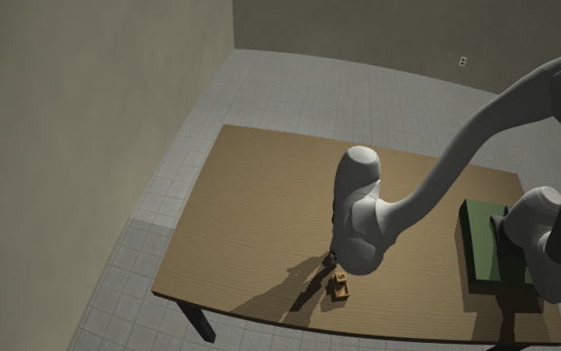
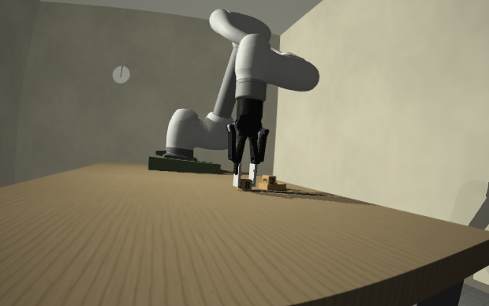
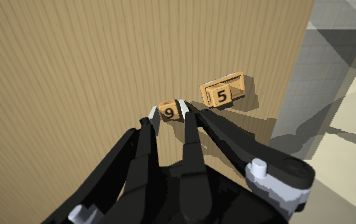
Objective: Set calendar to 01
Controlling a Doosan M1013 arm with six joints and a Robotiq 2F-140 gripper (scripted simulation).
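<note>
The wooden tray lies 3 cm behind my hand, 11 cm to the left of it and 3 cm below it.
</note>
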